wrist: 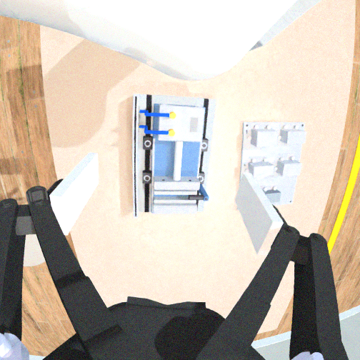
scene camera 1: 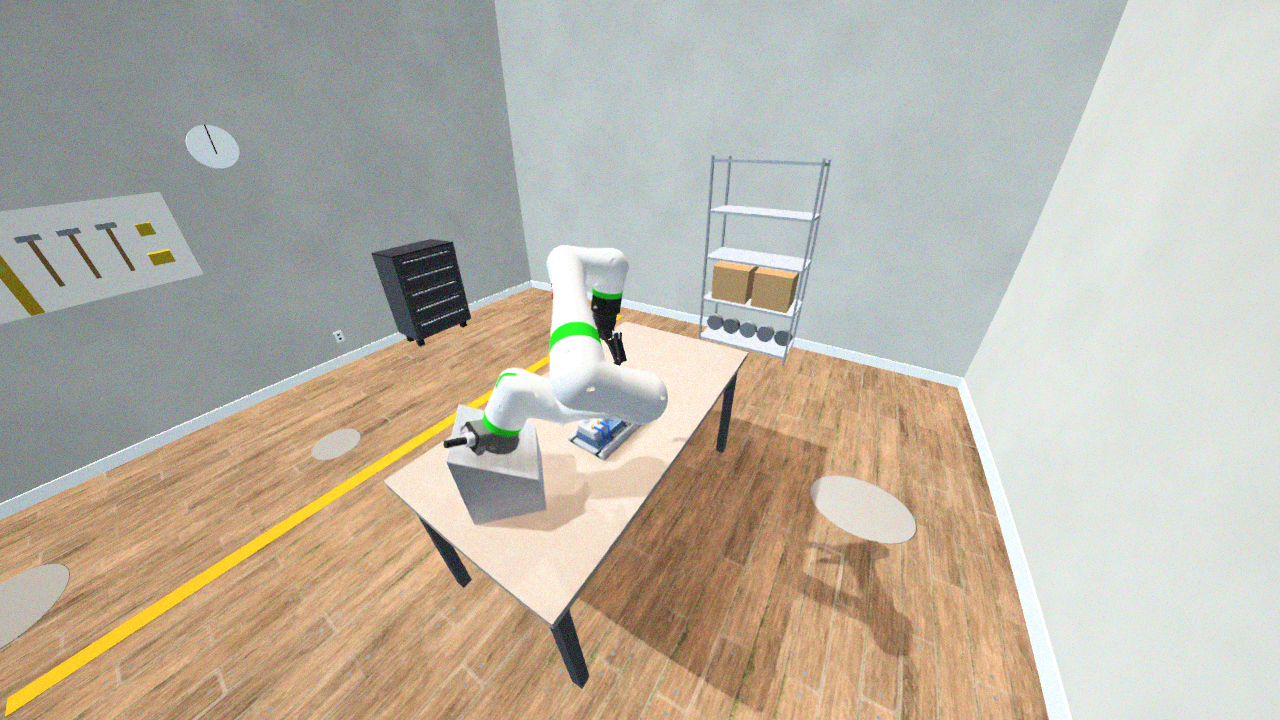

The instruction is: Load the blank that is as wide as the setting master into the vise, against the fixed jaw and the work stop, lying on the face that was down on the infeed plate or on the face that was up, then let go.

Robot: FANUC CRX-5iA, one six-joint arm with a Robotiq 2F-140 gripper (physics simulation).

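Where they show: arm's base, origin of the base link: (scene camera 1: 495, 437).
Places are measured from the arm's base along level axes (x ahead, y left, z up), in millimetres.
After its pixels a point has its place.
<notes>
My gripper (scene camera 1: 618, 348) (wrist: 169, 177) is wide open with nothing between its fingers, high above the table. The vise (scene camera 1: 601, 433) @[y -151, x 334, z -146 mm] (wrist: 177, 186) lies below and ahead of the fingers in the wrist view, with a pale block (wrist: 192, 112) at its far end, a blue bed and a light rod. Two blue arms (wrist: 159, 115) with yellow tips reach over that block. The infeed plate (wrist: 247, 145) is right of the vise, holding several grey blanks, among them one blank (wrist: 262, 136) at its far left. A darker block (wrist: 272, 193) is at its near end, beside the right finger. I cannot tell which block is the setting master.
The arm's white link (scene camera 1: 572, 344) @[y -382, x 32, z 438 mm] (wrist: 175, 35) passes over the table and hides the infeed plate in the scene view. The grey robot pedestal (scene camera 1: 501, 488) @[y -120, x -87, z -76 mm] stands on the table (scene camera 1: 572, 555) @[y -370, x -62, z -219 mm]. A shelf rack (scene camera 1: 760, 213) and a dark drawer cabinet (scene camera 1: 434, 291) stand beyond.
</notes>
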